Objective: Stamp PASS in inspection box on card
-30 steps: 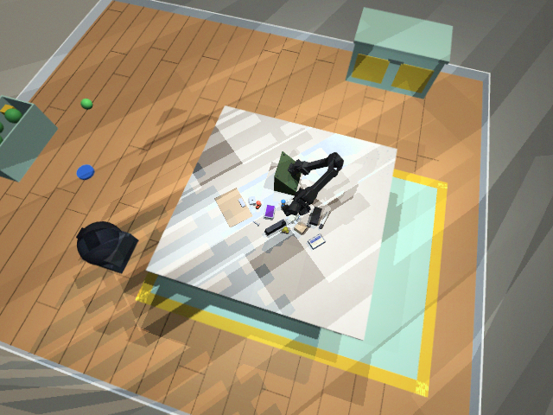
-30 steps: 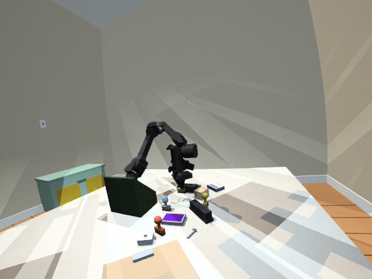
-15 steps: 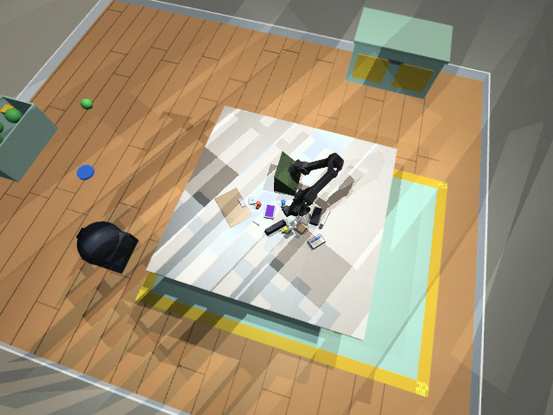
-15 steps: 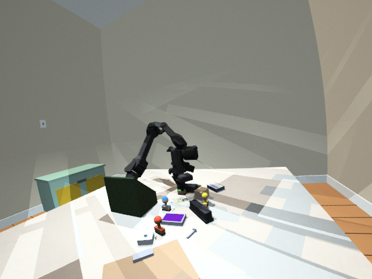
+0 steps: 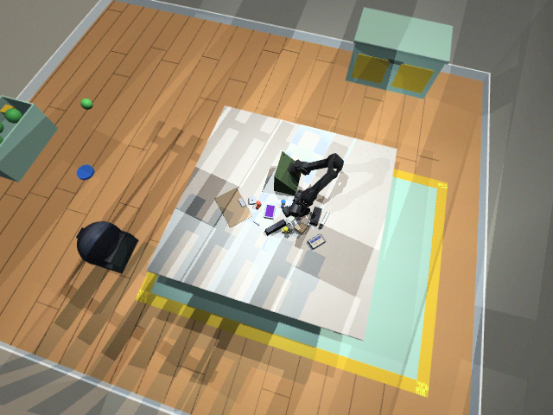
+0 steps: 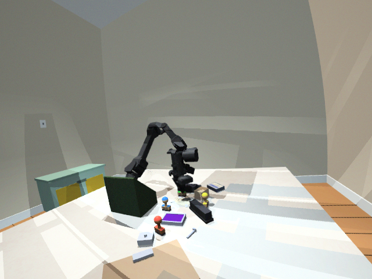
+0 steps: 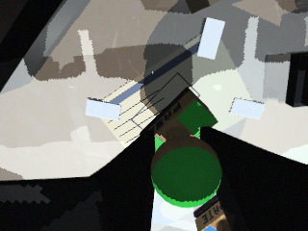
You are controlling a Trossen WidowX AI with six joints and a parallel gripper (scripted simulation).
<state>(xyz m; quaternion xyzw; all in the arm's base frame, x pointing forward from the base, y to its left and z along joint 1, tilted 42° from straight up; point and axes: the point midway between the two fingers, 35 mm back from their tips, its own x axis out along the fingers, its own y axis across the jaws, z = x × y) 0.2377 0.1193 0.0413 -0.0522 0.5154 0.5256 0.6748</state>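
Now: the pale card 1 cm to the right of my gripper tip and 5 cm below it. Round my gripper tip: blue stamp: 3 cm behind, 10 cm to the right, 3 cm below; then cardboard box: 8 cm ahead, 6 cm to the left, 3 cm below; then green stamp: right at my gripper tip.
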